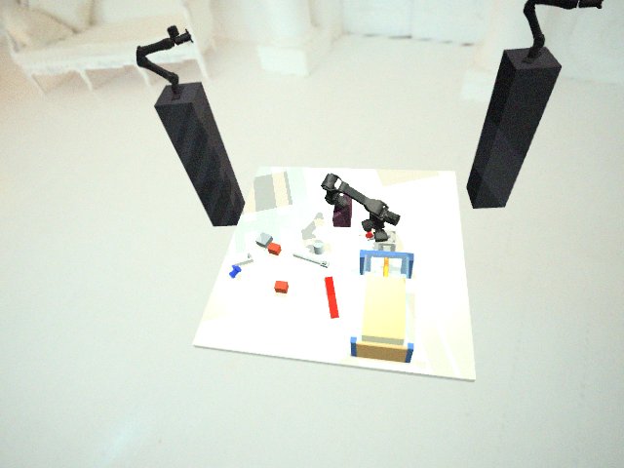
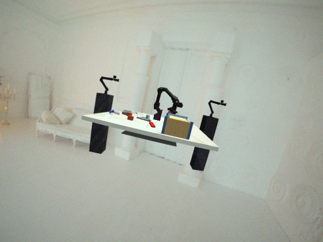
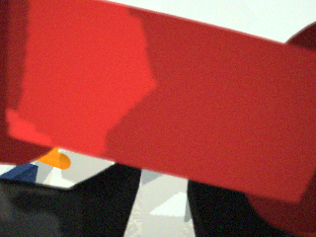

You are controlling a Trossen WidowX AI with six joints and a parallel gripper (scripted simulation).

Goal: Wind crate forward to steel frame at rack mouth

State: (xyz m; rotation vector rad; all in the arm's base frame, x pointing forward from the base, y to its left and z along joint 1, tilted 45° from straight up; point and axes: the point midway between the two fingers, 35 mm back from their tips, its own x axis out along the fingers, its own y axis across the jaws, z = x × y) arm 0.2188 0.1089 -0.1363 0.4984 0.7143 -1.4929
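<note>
Right now my gripper tip is 10 mm short of the red grip, 50 mm to the left of it and 50 mm below it. Round my gripper tip: hand winch (30 mm behind, 50 mm to the left, 70 mm below); blue steel frame (150 mm ahead, 30 mm to the left, 10 mm above); red-knobbed winch handle (10 mm to the right, 20 mm above).
</note>
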